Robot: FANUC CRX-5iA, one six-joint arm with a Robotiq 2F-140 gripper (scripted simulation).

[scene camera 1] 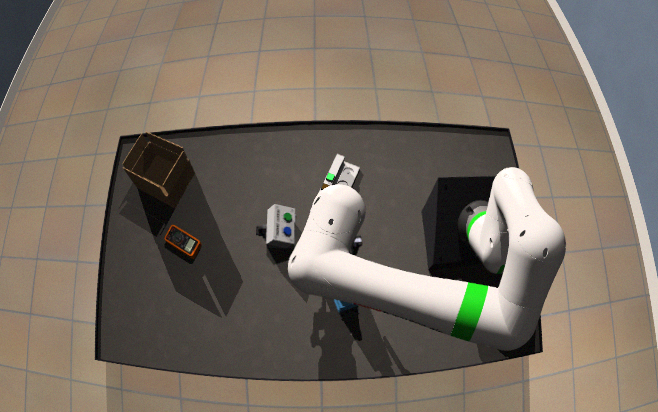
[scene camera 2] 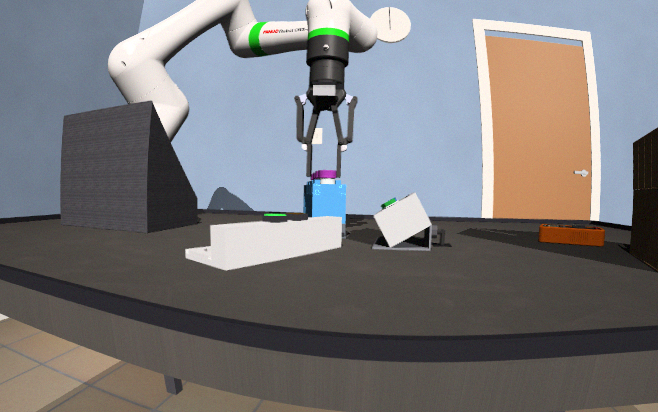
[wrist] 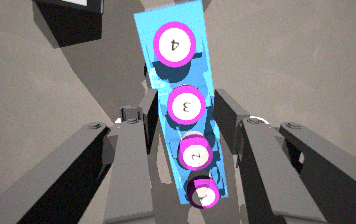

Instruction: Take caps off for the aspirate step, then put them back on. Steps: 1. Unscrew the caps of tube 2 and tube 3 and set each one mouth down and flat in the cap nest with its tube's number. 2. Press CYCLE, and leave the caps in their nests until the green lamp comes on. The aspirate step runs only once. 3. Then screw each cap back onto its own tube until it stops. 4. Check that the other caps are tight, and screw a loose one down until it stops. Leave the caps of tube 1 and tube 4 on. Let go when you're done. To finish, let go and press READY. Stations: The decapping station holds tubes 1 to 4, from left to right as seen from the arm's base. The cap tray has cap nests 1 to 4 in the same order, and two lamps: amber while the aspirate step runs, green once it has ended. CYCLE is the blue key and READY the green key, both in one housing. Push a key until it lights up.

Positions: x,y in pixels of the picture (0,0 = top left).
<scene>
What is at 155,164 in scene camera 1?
A cardboard box.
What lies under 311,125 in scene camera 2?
The gripper.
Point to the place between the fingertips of the gripper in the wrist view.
186,102
</scene>
